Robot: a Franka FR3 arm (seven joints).
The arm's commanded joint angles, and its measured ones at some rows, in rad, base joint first. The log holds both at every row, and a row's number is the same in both.
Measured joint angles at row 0:
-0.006 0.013 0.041 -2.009 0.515 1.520 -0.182
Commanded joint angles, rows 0 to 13:
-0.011 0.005 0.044 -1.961 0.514 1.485 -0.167
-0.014 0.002 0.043 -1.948 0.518 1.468 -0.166
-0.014 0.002 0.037 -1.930 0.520 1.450 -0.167
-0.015 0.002 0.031 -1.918 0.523 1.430 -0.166
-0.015 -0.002 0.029 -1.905 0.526 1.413 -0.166
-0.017 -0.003 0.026 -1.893 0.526 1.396 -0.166
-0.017 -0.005 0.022 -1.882 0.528 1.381 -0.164
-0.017 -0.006 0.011 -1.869 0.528 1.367 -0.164
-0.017 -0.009 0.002 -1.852 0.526 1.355 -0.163
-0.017 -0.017 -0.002 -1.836 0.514 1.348 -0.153
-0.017 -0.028 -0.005 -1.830 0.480 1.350 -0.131
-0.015 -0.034 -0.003 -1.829 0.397 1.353 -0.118
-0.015 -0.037 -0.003 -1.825 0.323 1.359 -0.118
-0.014 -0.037 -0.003 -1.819 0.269 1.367 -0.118
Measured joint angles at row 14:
-0.010 -0.020 -0.008 -1.837 0.411 1.374 -0.145
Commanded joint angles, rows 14 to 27:
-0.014 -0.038 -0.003 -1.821 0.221 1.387 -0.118
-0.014 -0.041 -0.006 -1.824 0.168 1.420 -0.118
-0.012 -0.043 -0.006 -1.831 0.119 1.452 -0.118
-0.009 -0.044 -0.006 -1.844 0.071 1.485 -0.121
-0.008 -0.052 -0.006 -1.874 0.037 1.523 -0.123
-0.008 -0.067 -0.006 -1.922 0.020 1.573 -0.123
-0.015 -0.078 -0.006 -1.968 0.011 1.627 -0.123
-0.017 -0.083 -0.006 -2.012 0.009 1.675 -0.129
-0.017 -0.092 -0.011 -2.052 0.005 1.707 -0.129
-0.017 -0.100 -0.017 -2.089 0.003 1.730 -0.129
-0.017 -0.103 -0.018 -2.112 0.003 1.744 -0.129
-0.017 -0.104 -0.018 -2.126 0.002 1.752 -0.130
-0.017 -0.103 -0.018 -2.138 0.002 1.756 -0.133
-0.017 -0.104 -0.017 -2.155 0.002 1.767 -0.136
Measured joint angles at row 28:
-0.011 -0.050 -0.023 -2.070 0.015 1.721 -0.135
